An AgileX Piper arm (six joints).
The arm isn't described. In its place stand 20 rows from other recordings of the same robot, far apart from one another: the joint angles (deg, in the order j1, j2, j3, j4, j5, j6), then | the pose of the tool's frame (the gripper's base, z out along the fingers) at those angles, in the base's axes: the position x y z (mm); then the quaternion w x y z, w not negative.
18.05 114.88 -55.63 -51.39 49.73 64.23 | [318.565, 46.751, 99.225, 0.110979, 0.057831, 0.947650, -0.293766]
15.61 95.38 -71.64 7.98 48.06 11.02 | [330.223, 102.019, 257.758, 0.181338, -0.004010, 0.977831, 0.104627]
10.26 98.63 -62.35 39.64 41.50 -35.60 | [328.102, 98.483, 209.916, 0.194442, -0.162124, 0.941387, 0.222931]
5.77 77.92 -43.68 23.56 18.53 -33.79 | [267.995, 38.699, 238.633, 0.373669, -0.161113, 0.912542, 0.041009]
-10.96 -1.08 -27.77 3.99 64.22 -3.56 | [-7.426, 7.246, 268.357, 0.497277, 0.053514, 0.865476, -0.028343]
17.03 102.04 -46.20 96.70 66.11 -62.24 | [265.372, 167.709, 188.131, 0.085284, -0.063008, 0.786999, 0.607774]
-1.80 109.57 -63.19 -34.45 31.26 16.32 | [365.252, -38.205, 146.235, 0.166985, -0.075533, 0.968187, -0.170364]
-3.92 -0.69 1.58 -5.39 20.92 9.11 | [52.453, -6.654, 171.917, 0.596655, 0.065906, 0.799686, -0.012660]
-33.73 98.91 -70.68 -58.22 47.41 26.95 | [270.809, -249.291, 260.582, 0.122472, 0.206915, 0.876820, -0.416381]
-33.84 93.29 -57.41 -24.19 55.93 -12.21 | [223.420, -186.980, 207.700, 0.044118, -0.072890, -0.981174, 0.173315]
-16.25 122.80 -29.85 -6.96 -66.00 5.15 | [290.980, -74.320, 55.611, 0.558988, 0.103004, 0.822459, -0.022020]
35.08 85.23 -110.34 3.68 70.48 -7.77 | [234.267, 171.250, 493.637, 0.400041, -0.334147, 0.843439, 0.130088]
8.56 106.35 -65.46 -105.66 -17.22 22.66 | [390.425, 84.999, 197.059, 0.407093, -0.689956, 0.579939, -0.148009]
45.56 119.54 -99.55 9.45 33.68 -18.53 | [330.862, 349.227, 238.342, 0.326295, -0.454064, 0.815886, 0.147263]
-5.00 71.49 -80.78 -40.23 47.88 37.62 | [251.621, -65.775, 451.356, 0.519660, 0.223675, 0.801003, -0.195750]
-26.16 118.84 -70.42 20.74 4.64 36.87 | [385.685, -186.542, 128.006, 0.343207, 0.618514, 0.698198, 0.110312]
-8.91 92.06 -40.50 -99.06 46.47 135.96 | [274.182, -108.934, 198.500, 0.473463, 0.456098, 0.709073, -0.254995]
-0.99 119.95 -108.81 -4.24 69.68 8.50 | [448.245, -14.056, 255.437, 0.125406, 0.073595, 0.988980, -0.027857]
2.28 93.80 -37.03 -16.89 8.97 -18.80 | [274.575, 6.807, 139.829, 0.238770, -0.307382, 0.916328, -0.094070]
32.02 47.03 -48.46 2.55 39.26 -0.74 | [133.398, 86.443, 356.586, 0.455050, -0.239524, 0.844640, 0.148795]
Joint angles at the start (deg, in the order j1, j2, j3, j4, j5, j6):
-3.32 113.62 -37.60 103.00 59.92 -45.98
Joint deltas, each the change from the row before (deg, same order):
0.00 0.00 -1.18 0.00 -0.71 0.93
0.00 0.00 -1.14 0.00 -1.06 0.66
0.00 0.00 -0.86 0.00 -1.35 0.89
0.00 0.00 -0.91 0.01 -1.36 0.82
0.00 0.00 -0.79 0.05 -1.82 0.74
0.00 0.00 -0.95 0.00 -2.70 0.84
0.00 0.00 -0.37 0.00 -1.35 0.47
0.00 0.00 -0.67 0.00 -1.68 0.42
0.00 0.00 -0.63 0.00 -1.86 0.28
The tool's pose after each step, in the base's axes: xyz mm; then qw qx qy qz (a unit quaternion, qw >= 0). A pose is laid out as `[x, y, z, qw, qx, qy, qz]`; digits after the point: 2 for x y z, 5 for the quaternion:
[292.06, 59.36, 100.78, 0.01492, 0.35382, 0.76275, 0.54111]
[297.59, 58.18, 102.20, 0.02231, 0.35652, 0.76422, 0.53700]
[301.91, 56.80, 102.64, 0.02760, 0.36318, 0.76562, 0.53025]
[306.47, 55.36, 103.30, 0.03378, 0.36935, 0.76696, 0.52366]
[310.64, 53.47, 103.17, 0.04104, 0.37753, 0.76936, 0.51369]
[315.71, 50.61, 102.50, 0.05153, 0.38862, 0.77350, 0.49802]
[317.75, 49.16, 101.94, 0.05595, 0.39501, 0.77514, 0.48990]
[321.24, 47.24, 101.92, 0.06372, 0.40098, 0.77744, 0.48036]
[324.57, 45.08, 101.67, 0.07242, 0.40687, 0.78034, 0.46934]

